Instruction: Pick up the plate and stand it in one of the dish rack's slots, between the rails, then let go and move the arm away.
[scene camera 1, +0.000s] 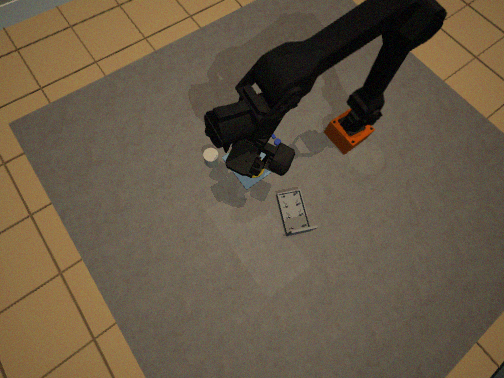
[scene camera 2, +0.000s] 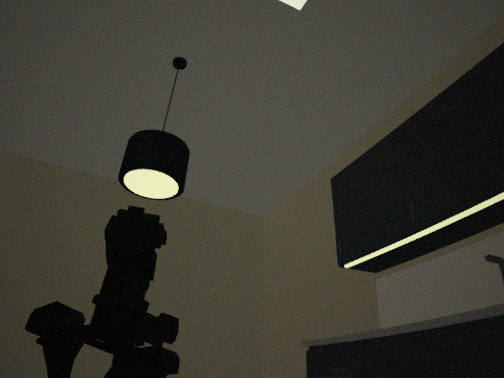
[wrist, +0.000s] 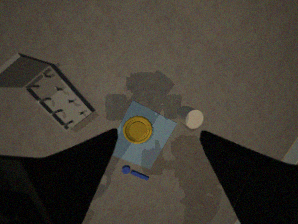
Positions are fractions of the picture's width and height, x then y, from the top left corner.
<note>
The gripper (scene camera 1: 0.48, 0.42) is open, holding nothing.
The gripper shows as well in the wrist view (wrist: 0.53, 0.60).
</note>
